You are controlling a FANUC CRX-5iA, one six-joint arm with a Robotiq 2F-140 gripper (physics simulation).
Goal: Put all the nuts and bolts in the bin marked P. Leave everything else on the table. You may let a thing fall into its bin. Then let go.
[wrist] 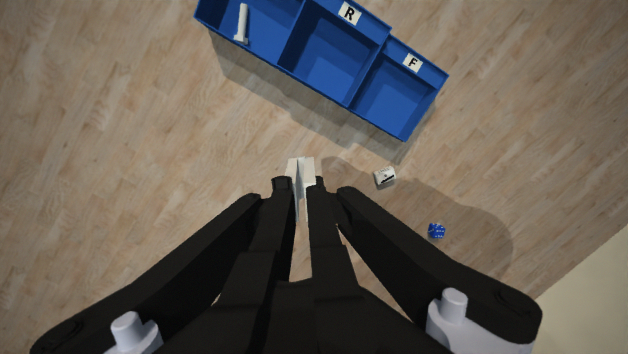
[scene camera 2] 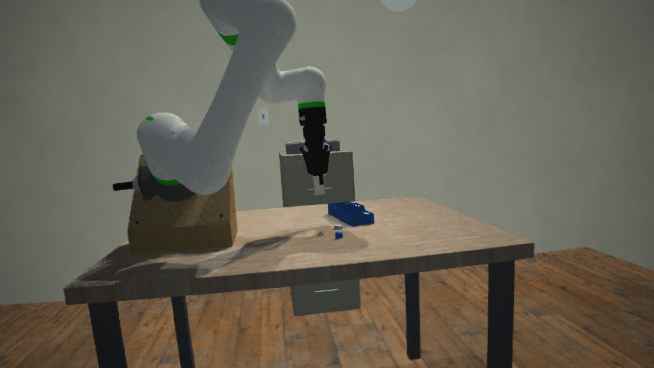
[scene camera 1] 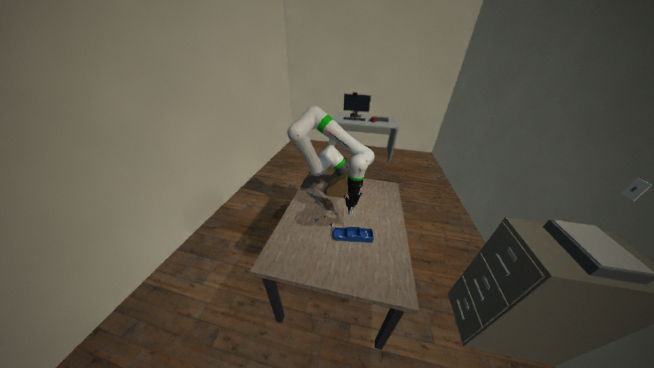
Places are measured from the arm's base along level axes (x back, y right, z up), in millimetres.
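Pixels of known places: gripper, between the fingertips: (wrist: 302,172) (scene camera 2: 319,194) (scene camera 1: 349,213); arm's base, origin of its link: (scene camera 2: 178,182) (scene camera 1: 344,169).
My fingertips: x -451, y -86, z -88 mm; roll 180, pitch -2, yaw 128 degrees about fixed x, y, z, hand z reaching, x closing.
Ahead of a thing's pixels: the offset from my fingertips to its middle. "spot": to the spot under its first point. Level surfaces: height alone.
My gripper (scene camera 1: 351,211) (scene camera 2: 319,188) (wrist: 302,172) is shut on a small bolt, held above the table short of the blue bin row; the pads hide most of the bolt. The blue bin row @[spot: dx -138, dy -38, dz -56 mm] (scene camera 1: 353,235) (scene camera 2: 345,215) (wrist: 372,29) has labels R and F readable in the wrist view. The compartment beyond R (wrist: 270,30) has its label out of frame. A larger white bolt @[dx -77, dy -125, dz -87 mm] (wrist: 242,24) lies in it. A small grey nut @[dx +31, dy +174, dz -95 mm] (scene camera 1: 325,217) (scene camera 2: 320,233) lies on the table; it does not show in the wrist view.
A small white printed piece @[dx -35, dy +113, dz -94 mm] (scene camera 1: 332,225) (scene camera 2: 337,227) (wrist: 384,175) lies near the F end of the bins. A blue die @[dx -13, dy +232, dz -91 mm] (scene camera 1: 316,220) (scene camera 2: 339,235) (wrist: 436,230) lies farther out. The arm's wooden base block (scene camera 2: 182,220) stands at one end of the table @[dz -99 mm] (scene camera 1: 320,265) (scene camera 2: 430,240).
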